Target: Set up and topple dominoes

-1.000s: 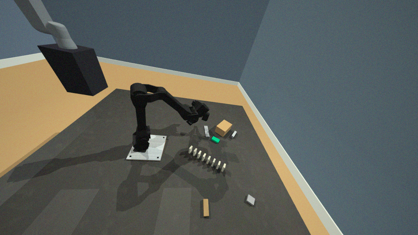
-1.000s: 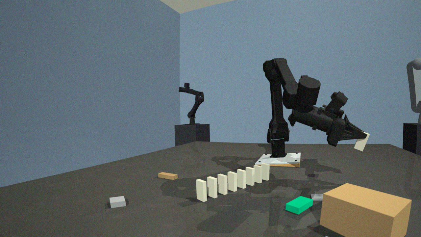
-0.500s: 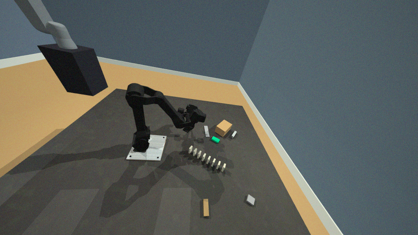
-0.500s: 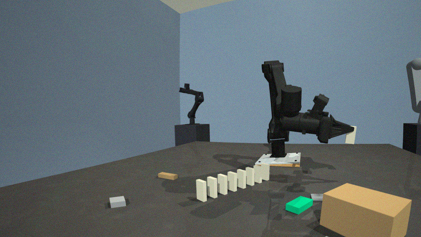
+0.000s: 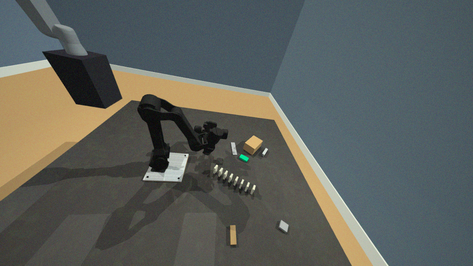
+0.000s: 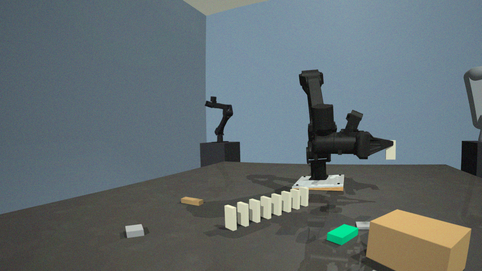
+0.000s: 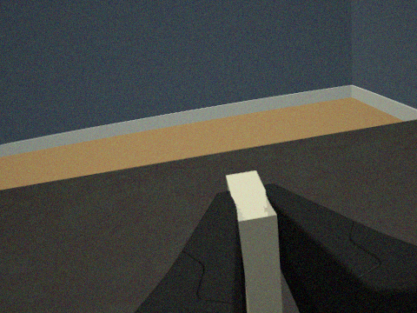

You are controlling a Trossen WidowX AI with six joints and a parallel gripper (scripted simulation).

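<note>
Right now the flat grey strip is 16 cm below my gripper tip, 16 cm ahead of it and 3 cm to the right of it. From my gripper tip the other things lie so: green block (23 cm ahead, 15 cm below, 11 cm to the right); tan box (30 cm ahead, 13 cm below, 1 cm to the left); tan bar (51 cm to the right, 17 cm ahead, 15 cm below).
</note>
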